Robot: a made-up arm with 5 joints. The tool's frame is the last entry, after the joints.
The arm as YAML. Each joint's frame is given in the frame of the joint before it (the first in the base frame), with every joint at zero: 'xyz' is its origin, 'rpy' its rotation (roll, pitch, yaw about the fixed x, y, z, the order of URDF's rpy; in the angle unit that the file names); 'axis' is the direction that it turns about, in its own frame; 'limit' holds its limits. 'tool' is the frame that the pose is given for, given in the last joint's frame.
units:
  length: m
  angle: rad
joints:
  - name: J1
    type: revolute
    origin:
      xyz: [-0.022, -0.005, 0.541]
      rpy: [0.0, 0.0, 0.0]
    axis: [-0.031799, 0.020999, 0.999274]
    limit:
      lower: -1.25
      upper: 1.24
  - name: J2
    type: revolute
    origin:
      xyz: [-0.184, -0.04, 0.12]
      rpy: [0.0, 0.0, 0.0]
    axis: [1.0, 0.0, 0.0]
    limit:
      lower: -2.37
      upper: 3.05
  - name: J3
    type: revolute
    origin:
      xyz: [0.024, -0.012, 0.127]
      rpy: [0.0, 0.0, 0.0]
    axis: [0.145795, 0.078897, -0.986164]
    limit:
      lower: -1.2
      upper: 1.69
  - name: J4
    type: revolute
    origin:
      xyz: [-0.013, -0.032, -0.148]
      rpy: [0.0, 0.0, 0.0]
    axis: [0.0, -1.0, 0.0]
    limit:
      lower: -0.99
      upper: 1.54
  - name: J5
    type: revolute
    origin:
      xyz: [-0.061, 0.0, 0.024]
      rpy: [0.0, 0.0, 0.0]
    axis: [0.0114, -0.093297, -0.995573]
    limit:
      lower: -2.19
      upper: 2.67
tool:
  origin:
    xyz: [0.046, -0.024, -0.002]
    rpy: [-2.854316, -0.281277, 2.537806]
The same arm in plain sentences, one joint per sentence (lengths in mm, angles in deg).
The arm has five revolute joints in a row. What follows holds with every joint at zero, and every direction is one of the base frame's. Joint 1 is mounted 22.0 mm along -x and 5.0 mm along -y and 541.0 mm along +z from the base frame's origin and turns about the direction (-0.031799, 0.020999, 0.999274), from -71.62 to 71.05 deg. Joint 2 is mounted 184.0 mm along -x and 40.0 mm along -y and 120.0 mm along +z from joint 1 and turns about +x, from -135.79 to 174.75 deg. Joint 3 is mounted 24.0 mm along +x and 12.0 mm along -y and 127.0 mm along +z from joint 2 and turns about the direction (0.145795, 0.078897, -0.986164), from -68.75 to 96.83 deg. Joint 4 is mounted 13.0 mm along -x and 32.0 mm along -y and 148.0 mm along -z from joint 3 and turns about -y, from -56.72 to 88.24 deg. Joint 5 is mounted 61.0 mm along -x and 24.0 mm along +z from joint 4 and turns about the direction (0.0114, -0.093297, -0.995573), from -125.48 to 152.98 deg. The tool frame, which is the frame that the pose is given for, is mounted 46.0 mm along +x and 24.0 mm along -y and 2.0 mm along -z from joint 5; its axes are the base frame's turned by roll -163.54, pitch -16.12 and yaw 145.41 deg (as in URDF: about the fixed x, then y, then z).
